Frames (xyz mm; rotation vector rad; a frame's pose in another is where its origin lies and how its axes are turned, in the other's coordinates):
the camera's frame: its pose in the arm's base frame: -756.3 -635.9 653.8 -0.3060 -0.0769 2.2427
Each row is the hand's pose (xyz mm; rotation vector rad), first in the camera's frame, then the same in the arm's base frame.
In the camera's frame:
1: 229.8 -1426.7 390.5 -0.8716 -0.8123 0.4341
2: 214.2 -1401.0 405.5 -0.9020 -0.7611 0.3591
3: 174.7 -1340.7 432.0 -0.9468 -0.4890 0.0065
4: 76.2 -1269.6 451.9 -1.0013 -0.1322 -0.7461
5: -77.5 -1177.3 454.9 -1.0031 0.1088 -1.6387
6: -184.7 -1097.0 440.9 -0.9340 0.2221 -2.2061
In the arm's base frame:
1: 83.0 469.6 1214.3 0.1852 -1.5565 2.4919
2: 69.5 442.0 1227.7 0.1029 -1.5527 2.4182
3: 41.6 374.4 1251.4 -0.2337 -1.4057 2.0919
4: 43.2 254.3 1278.4 -0.5376 -1.1924 1.3243
5: 66.6 77.5 1296.4 -0.5787 -0.9946 0.4202
6: 74.9 -56.8 1290.8 -0.5186 -0.8424 -0.1303

